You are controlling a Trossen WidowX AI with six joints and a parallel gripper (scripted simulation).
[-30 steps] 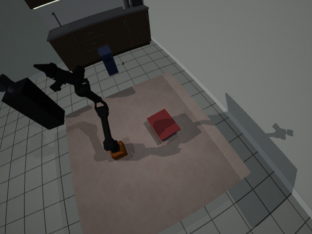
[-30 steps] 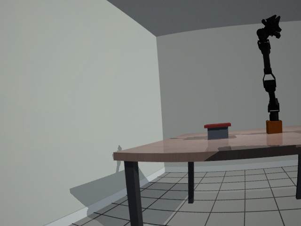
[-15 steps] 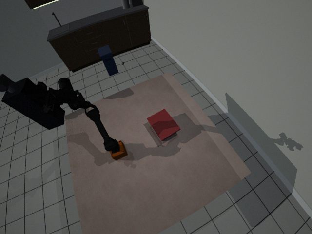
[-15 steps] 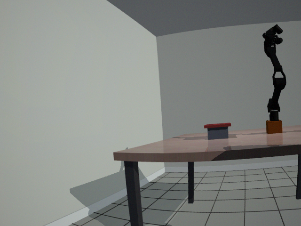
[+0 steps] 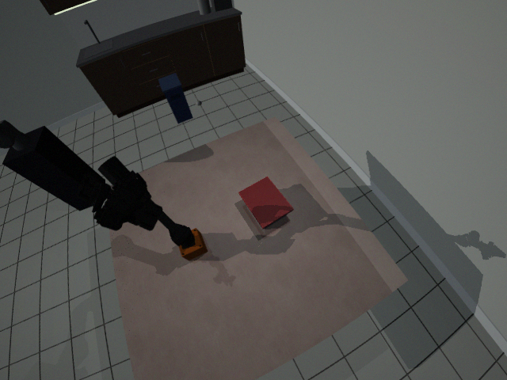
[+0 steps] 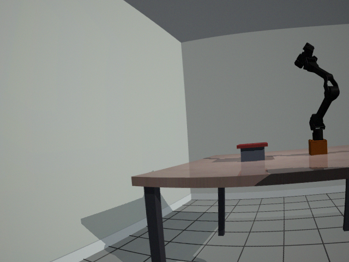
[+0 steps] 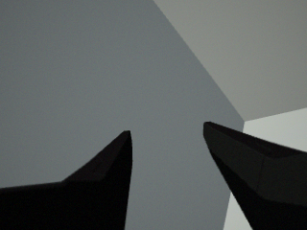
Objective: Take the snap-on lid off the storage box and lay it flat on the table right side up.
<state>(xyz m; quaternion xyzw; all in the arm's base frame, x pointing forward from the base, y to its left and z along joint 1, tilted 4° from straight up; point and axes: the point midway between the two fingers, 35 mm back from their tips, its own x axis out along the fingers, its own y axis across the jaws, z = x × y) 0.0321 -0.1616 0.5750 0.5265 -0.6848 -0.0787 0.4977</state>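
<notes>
My gripper tip is now 40 cm short of the red lid, 22 cm to the right of it and 60 cm above it. Also, from my gripper tip: storage box: 40 cm ahead, 22 cm to the left, 65 cm below.
</notes>
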